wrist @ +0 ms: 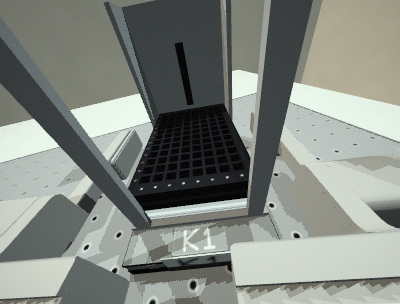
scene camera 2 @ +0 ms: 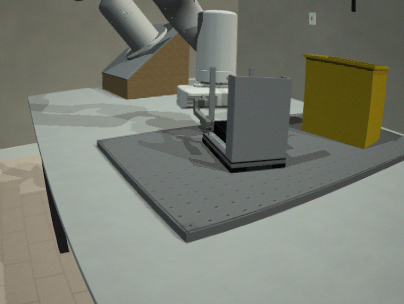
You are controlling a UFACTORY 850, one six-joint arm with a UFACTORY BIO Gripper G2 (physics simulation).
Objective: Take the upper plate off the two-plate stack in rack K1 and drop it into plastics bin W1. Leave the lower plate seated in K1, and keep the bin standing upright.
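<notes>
Rack K1 [scene camera 2: 260, 117] [wrist: 205, 50] stands upright on the perforated board, with a tall back panel and corner posts. The upper plate [scene camera 2: 221, 131] [wrist: 192, 150], black with a grid of square openings, lies flat in the rack. Below it shows the pale edge of the lower plate [scene camera 2: 216, 142] [wrist: 200, 207], seated in the rack. My gripper [scene camera 2: 225, 125] [wrist: 192, 145] is open, with one finger on each side of the rack and nothing held; the far finger is hidden in the scene view. The yellow plastics bin W1 [scene camera 2: 340, 100] stands upright behind and right of the rack.
The dark perforated board [scene camera 2: 150, 165] [wrist: 330, 135] lies on the pale table [scene camera 2: 250, 260]. A wedge-shaped block [scene camera 2: 155, 70] with brown sides and a grey sloping top stands at the back left under the arm. The rack's front posts [wrist: 280, 100] rise between my fingers.
</notes>
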